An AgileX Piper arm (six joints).
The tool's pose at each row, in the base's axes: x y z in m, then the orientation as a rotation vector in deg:
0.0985, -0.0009, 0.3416, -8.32, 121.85, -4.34
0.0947, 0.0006, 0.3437, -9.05, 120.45, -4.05
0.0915, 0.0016, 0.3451, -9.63, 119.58, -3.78
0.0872, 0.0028, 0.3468, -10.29, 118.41, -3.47
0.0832, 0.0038, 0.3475, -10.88, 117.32, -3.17
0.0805, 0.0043, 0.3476, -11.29, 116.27, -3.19
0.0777, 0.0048, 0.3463, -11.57, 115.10, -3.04
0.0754, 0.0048, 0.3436, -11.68, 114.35, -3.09
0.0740, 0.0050, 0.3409, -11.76, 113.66, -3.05
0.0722, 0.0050, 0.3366, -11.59, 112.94, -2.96
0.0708, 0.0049, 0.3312, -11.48, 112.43, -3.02
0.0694, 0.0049, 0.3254, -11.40, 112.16, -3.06
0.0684, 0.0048, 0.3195, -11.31, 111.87, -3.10
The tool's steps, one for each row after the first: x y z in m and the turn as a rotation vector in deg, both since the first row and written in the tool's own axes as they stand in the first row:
0.0000, 0.0015, -0.0043, -0.41, -1.40, -0.45
0.0004, 0.0026, -0.0078, -0.78, -2.28, -0.79
0.0011, 0.0039, -0.0123, -1.20, -3.45, -1.18
0.0025, 0.0051, -0.0161, -1.59, -4.54, -1.52
0.0037, 0.0058, -0.0184, -1.68, -5.57, -1.87
0.0062, 0.0067, -0.0201, -1.83, -6.74, -2.05
0.0097, 0.0071, -0.0206, -1.80, -7.48, -2.18
0.0127, 0.0077, -0.0204, -1.82, -8.16, -2.25
0.0172, 0.0084, -0.0196, -1.77, -8.89, -2.12
0.0225, 0.0090, -0.0179, -1.65, -9.40, -2.08
0.0281, 0.0097, -0.0160, -1.57, -9.67, -2.05
0.0336, 0.0103, -0.0137, -1.49, -9.96, -2.01

